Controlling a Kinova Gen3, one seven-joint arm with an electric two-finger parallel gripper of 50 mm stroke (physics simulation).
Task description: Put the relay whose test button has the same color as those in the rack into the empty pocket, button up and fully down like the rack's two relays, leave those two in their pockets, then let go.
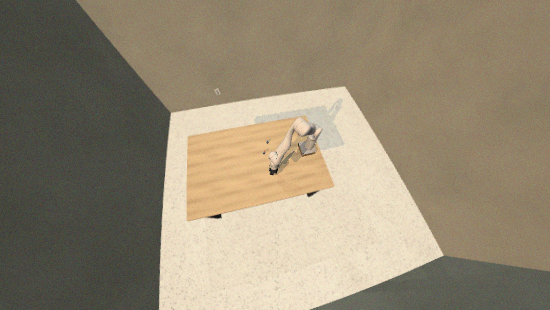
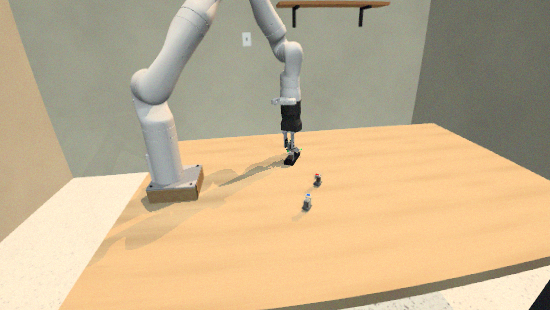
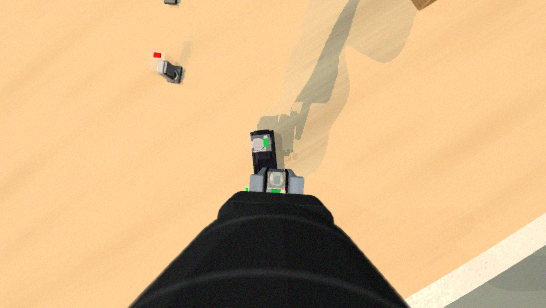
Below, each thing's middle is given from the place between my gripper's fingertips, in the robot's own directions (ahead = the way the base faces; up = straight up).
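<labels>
For the red-button relay [image 3: 161, 64], my hand is 220 mm to the left of it and 70 mm short of it, and it's 20 mm above the relay too.
</labels>
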